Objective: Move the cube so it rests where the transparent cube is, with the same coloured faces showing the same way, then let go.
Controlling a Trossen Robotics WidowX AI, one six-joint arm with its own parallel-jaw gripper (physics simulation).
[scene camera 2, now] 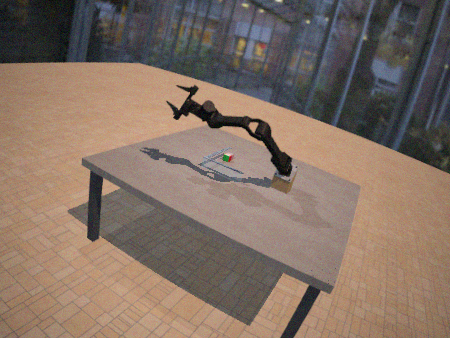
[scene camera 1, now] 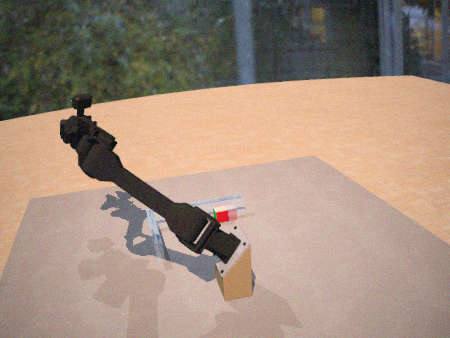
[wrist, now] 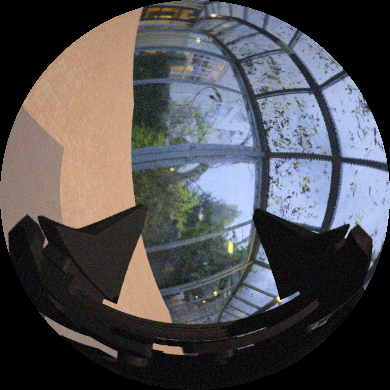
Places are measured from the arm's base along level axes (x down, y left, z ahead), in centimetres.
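Where they show: gripper, between the fingertips: point(scene camera 2: 171, 93) point(scene camera 1: 71, 111) point(wrist: 201, 212); arm's base, origin of its link: point(scene camera 2: 285, 170) point(scene camera 1: 229, 248).
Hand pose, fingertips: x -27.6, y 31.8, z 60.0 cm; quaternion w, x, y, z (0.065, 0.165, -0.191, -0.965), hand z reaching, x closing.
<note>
Each offset is from my fingertips to the centre of the thing. "*": to the spot under its first point. Level surfaces: height alone.
A small cube @(dx +36.9, dy -42.7, dz -22.8 cm) point(scene camera 1: 222, 215) point(scene camera 2: 226, 158) with a white top, a green face and a red face sits on the grey table top @(dx +38.9 cm) point(scene camera 1: 350, 250) point(scene camera 2: 165, 182). The transparent cube @(dx +36.9, dy -45.5, dz -23.1 cm) point(scene camera 1: 233, 214) shows as a pale pink block at the cube's right side in scene camera 1, touching or overlapping it; I cannot make it out clearly in scene camera 2. My gripper point(scene camera 2: 173, 94) point(wrist: 201, 212) is open and empty, its fingers wide apart. It is high above the table, well away from the cube, and points outward. Neither cube shows in the wrist view. In scene camera 1 the fingertips are hidden.
Thin, pale, see-through bars @(* dx +32.9, dy -19.3, dz -32.5 cm) point(scene camera 1: 155, 230) point(scene camera 2: 235, 170) lie by the cube, on its far side and towards the arm's shadow. The arm stands on a wooden base block point(scene camera 1: 240, 277) point(scene camera 2: 282, 185), close to the cube. The table edge and tiled floor point(wrist: 95, 150) show in the wrist view.
</note>
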